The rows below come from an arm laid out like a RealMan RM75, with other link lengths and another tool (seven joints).
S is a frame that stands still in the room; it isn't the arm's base.
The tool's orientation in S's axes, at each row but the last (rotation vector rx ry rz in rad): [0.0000, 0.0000, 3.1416]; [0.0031, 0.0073, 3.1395]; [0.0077, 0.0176, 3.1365]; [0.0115, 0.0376, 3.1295]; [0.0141, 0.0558, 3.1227]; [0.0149, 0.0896, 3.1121]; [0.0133, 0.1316, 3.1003]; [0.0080, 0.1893, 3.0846]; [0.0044, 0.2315, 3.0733]
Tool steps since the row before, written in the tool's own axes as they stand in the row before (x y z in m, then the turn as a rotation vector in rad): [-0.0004, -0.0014, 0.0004, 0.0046, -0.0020, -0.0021]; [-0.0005, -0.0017, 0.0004, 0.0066, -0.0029, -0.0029]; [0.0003, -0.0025, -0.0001, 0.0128, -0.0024, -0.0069]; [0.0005, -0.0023, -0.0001, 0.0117, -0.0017, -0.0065]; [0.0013, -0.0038, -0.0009, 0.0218, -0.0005, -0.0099]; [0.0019, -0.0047, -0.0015, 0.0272, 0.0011, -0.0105]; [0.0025, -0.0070, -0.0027, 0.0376, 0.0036, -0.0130]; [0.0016, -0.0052, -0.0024, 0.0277, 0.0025, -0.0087]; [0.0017, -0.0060, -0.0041, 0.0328, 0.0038, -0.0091]
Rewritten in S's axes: [0.0004, 0.0014, 0.0004, -0.0046, 0.0020, -0.0021]; [0.0005, 0.0017, 0.0004, -0.0066, 0.0029, -0.0029]; [-0.0003, 0.0025, -0.0001, -0.0128, 0.0024, -0.0069]; [-0.0005, 0.0023, -0.0002, -0.0117, 0.0017, -0.0065]; [-0.0012, 0.0038, -0.0010, -0.0219, 0.0006, -0.0097]; [-0.0018, 0.0047, -0.0018, -0.0273, -0.0009, -0.0102]; [-0.0023, 0.0068, -0.0033, -0.0378, -0.0032, -0.0124]; [-0.0014, 0.0049, -0.0030, -0.0279, -0.0021, -0.0083]; [-0.0014, 0.0054, -0.0050, -0.0330, -0.0032, -0.0085]
